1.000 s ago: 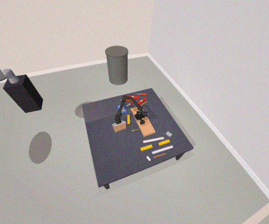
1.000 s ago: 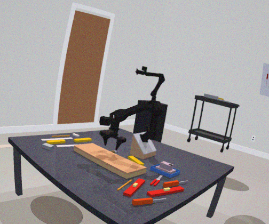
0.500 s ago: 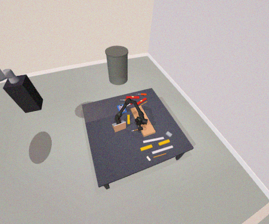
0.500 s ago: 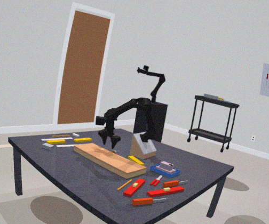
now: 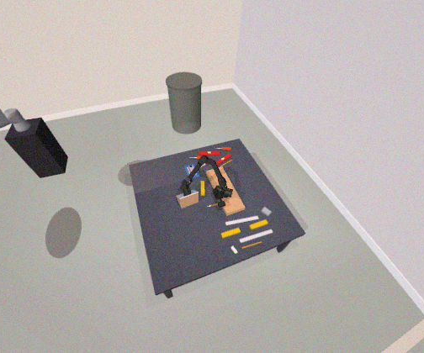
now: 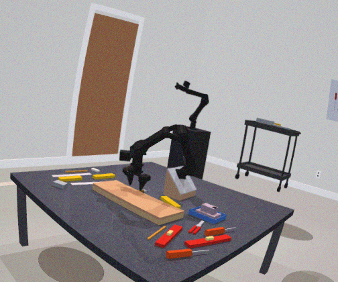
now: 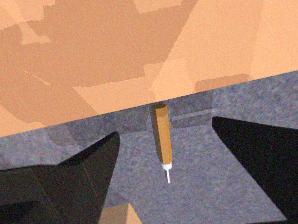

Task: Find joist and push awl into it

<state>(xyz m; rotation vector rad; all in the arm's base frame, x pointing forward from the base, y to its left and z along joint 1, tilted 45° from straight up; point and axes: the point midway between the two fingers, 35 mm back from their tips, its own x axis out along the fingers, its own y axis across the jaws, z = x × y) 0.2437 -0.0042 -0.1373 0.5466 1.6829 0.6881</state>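
The awl is 60 mm behind my gripper tip and 30 mm below it. From my gripper tip the other things lie so: grey block (400 mm ahead, 200 mm to the right, 20 mm below); then stud finder (450 mm to the left, 130 mm behind, 20 mm above); then blue tray (440 mm to the left, 130 mm behind, 20 mm below).
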